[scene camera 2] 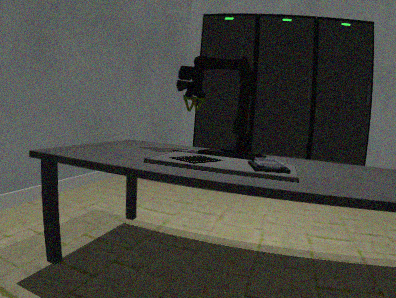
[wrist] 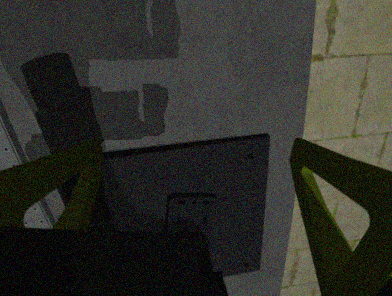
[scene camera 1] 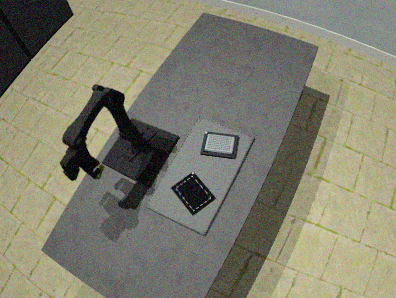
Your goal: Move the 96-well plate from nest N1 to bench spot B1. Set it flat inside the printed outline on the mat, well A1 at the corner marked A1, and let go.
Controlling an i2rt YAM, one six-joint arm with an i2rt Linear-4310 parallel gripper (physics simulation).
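Frame: origin at the arm's base, x ahead, y left, z up, level; millimetres.
Seen in the pictures: gripper, fingertip midpoint: (scene camera 2: 192, 111) (wrist: 196, 148) (scene camera 1: 91, 172); arm's base at its link origin: (scene camera 2: 241, 153) (scene camera 1: 138, 143).
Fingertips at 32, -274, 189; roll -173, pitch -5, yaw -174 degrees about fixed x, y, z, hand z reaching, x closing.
Observation:
Offsets run from my fingertips to a thing's top centre, as dx, dy, dz. Level surfaces: height alone.
The white 96-well plate @(+298, +497, -162) (scene camera 1: 220, 143) (scene camera 2: 270, 164) lies in the dark frame of nest N1 @(+298, +497, -171) (scene camera 1: 220, 155) on the light grey board. Bench spot B1 is a black mat @(dz -187) (scene camera 1: 193, 193) (scene camera 2: 196, 159) with a white printed outline, set at an angle on the same board; a small pale mark shows at its top corner in scene camera 1. The corner lettering is too small to read. My gripper (scene camera 1: 99, 172) (scene camera 2: 193, 105) (wrist: 196, 148) is open and empty, high up and away from both plate and mat, over the table's arm side. The plate does not show between the fingers in the wrist view.
The light grey board @(+311, +342, -188) (scene camera 1: 220, 175) (scene camera 2: 235, 169) lies on the grey table @(dz -201) (scene camera 1: 240, 75) (scene camera 2: 110, 152). The arm's dark base plate (scene camera 1: 117, 160) (wrist: 225, 175) is beside the board. Dark cabinets (scene camera 2: 287, 90) stand behind the table.

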